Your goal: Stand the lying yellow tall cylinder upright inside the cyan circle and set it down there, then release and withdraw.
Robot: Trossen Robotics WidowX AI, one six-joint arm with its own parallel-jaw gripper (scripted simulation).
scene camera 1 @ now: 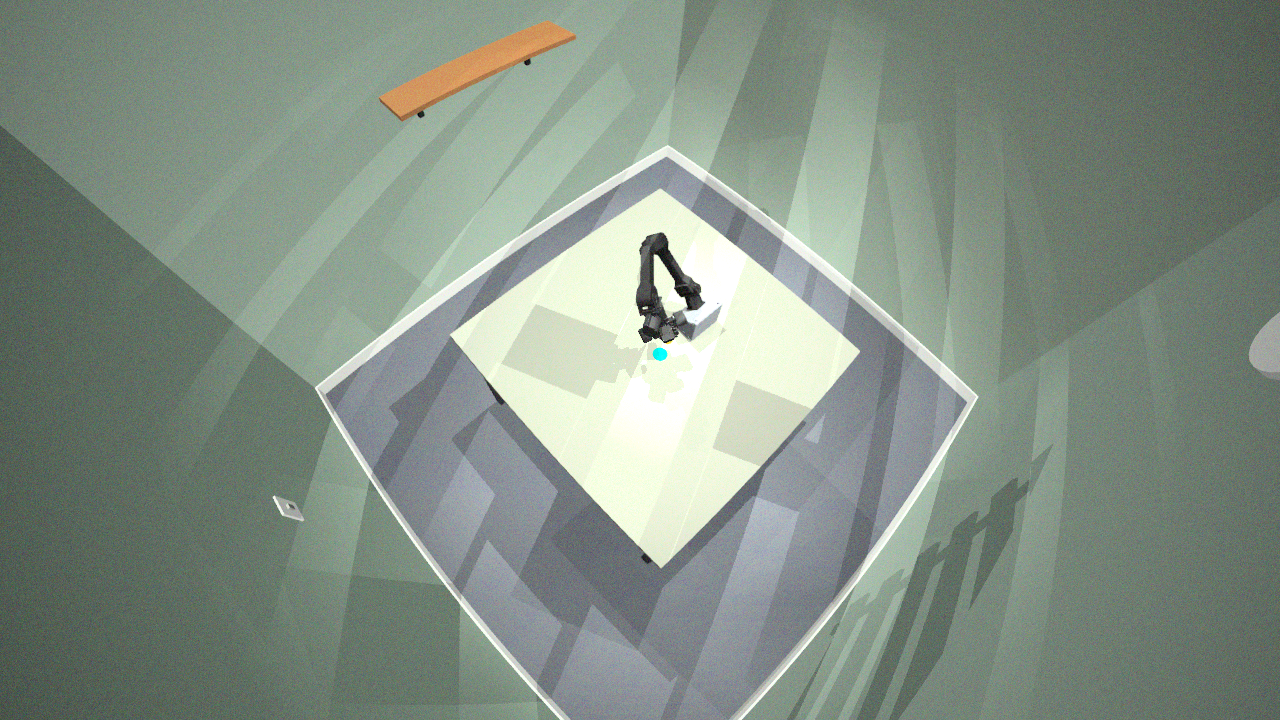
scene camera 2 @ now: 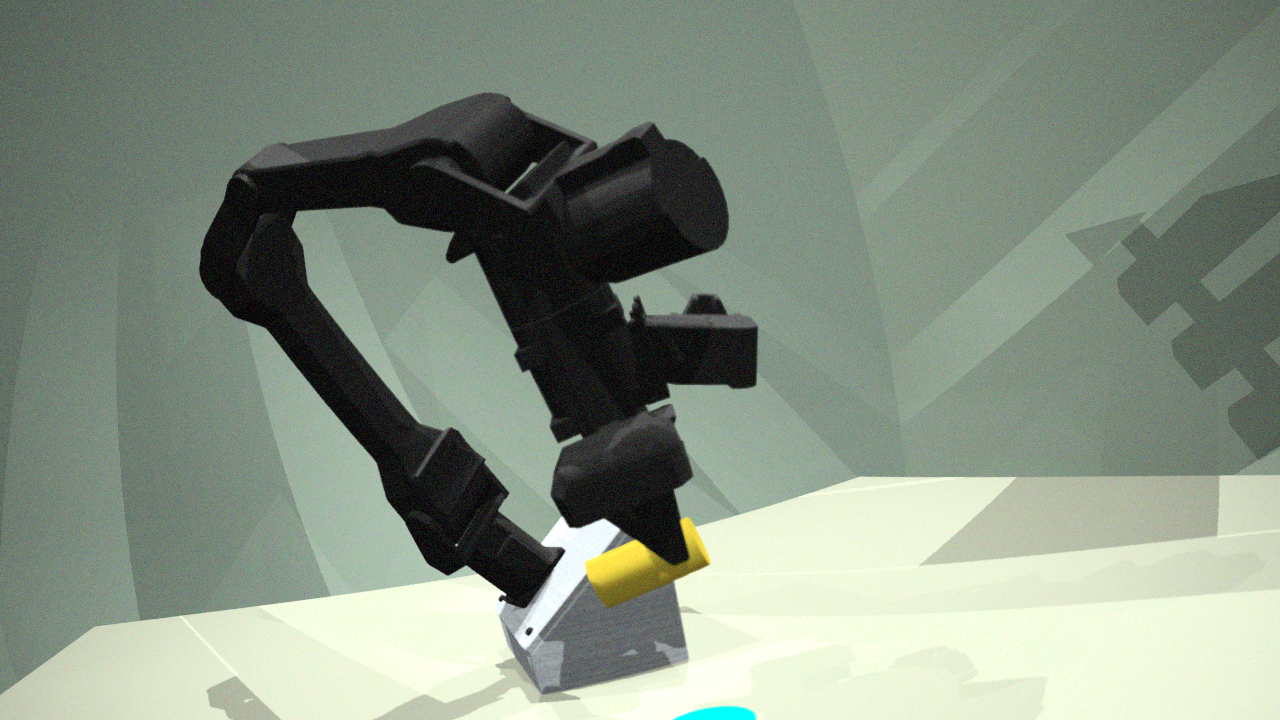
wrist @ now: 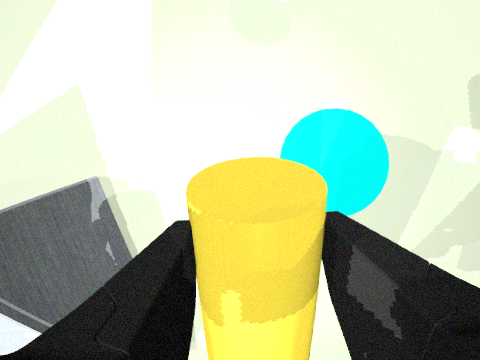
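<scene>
A yellow tall cylinder is here in my gripper, and I am holding it.
</scene>
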